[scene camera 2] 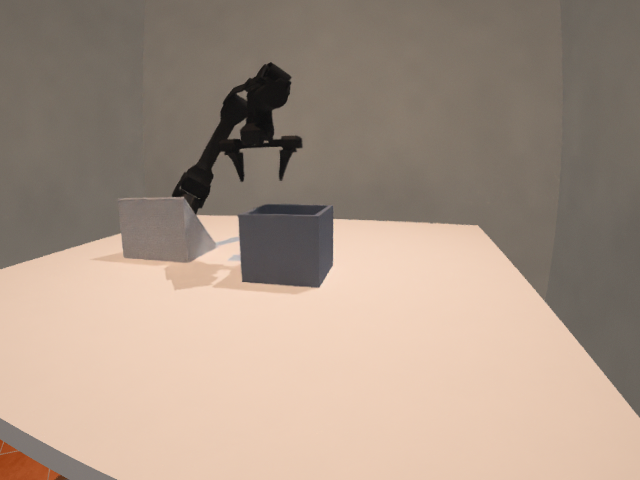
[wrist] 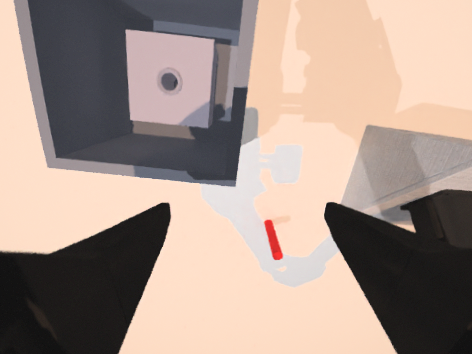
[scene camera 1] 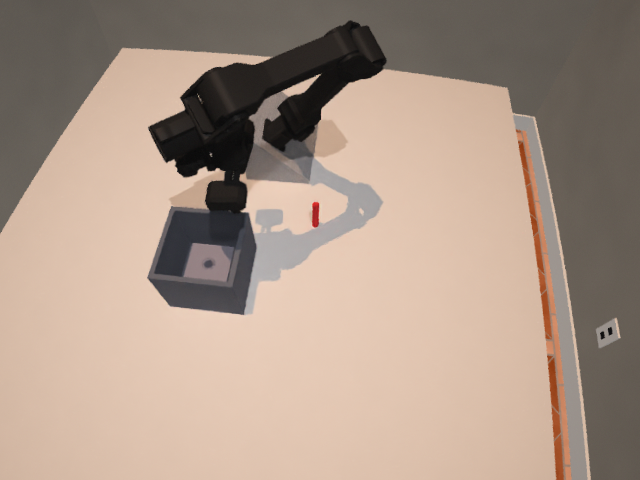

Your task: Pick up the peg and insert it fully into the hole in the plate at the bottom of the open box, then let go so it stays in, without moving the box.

Labels:
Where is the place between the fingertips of my gripper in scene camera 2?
At 261, 181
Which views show the pale plate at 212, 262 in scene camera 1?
The wrist view and scene camera 1 only.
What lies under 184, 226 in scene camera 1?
A dark blue-grey box.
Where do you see a pale plate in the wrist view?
At 154, 60

